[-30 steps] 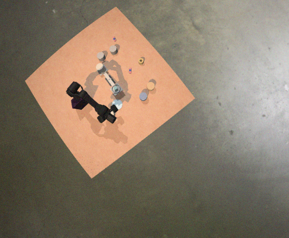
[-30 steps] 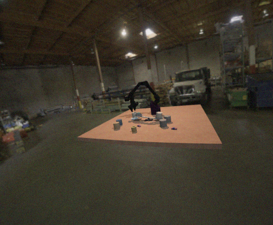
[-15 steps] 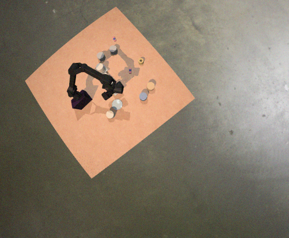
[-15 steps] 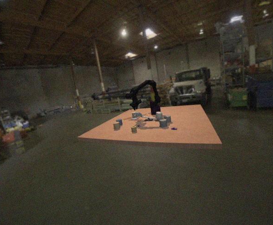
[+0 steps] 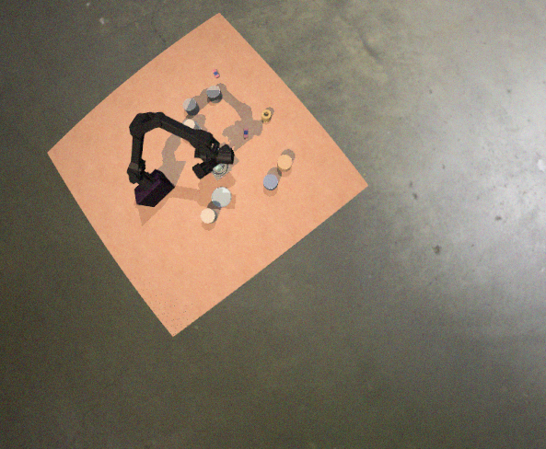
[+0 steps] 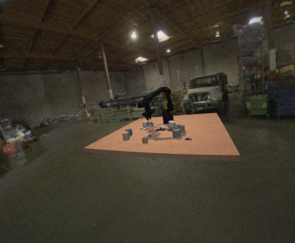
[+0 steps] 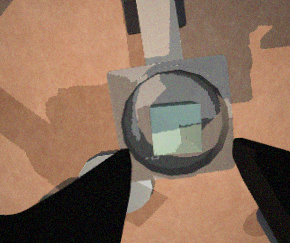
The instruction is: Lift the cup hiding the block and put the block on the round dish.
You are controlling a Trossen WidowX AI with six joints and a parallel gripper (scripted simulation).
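The teal block is 3 cm below my gripper tip. From my gripper tip the other things lie so: balance beam (2 cm ahead, 12 cm to the left, 8 cm below); balance (3 cm ahead, 12 cm to the left, 10 cm below); round pale dish (10 cm behind, 9 cm to the right, 12 cm below).
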